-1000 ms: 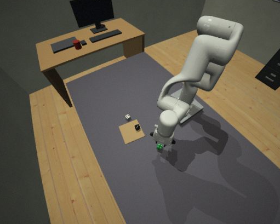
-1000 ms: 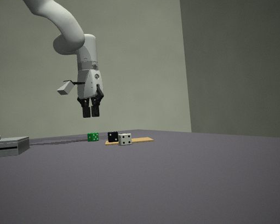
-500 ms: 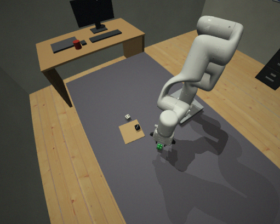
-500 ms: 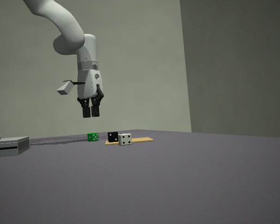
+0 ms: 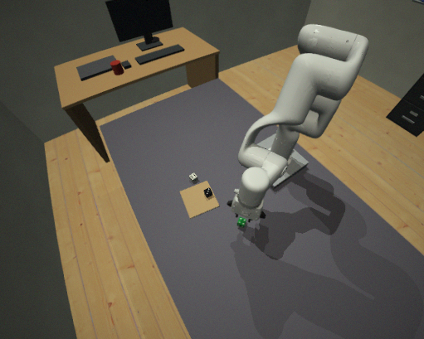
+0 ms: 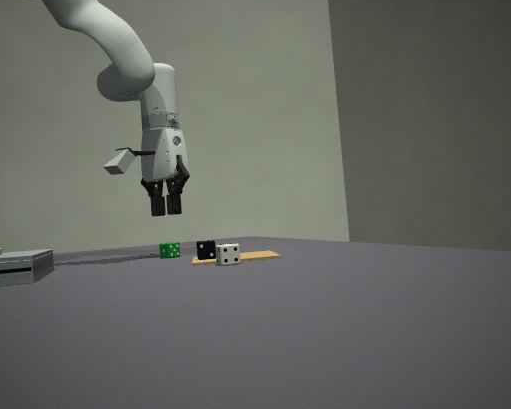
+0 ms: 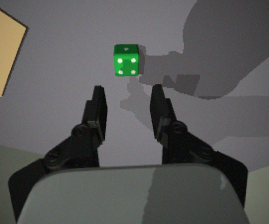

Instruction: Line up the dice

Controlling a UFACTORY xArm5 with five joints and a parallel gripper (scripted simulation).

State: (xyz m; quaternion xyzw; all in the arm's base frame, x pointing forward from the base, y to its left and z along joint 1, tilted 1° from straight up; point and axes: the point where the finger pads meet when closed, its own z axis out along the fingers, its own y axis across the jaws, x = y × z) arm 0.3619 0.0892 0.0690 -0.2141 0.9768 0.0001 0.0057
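Now: the green die 90 mm below my hand. From my hand the other things lie so: tan mat: 60 mm ahead, 210 mm to the right, 100 mm below; then black die: 10 mm ahead, 190 mm to the right, 90 mm below; then white die: 10 mm ahead, 300 mm to the right, 90 mm below.
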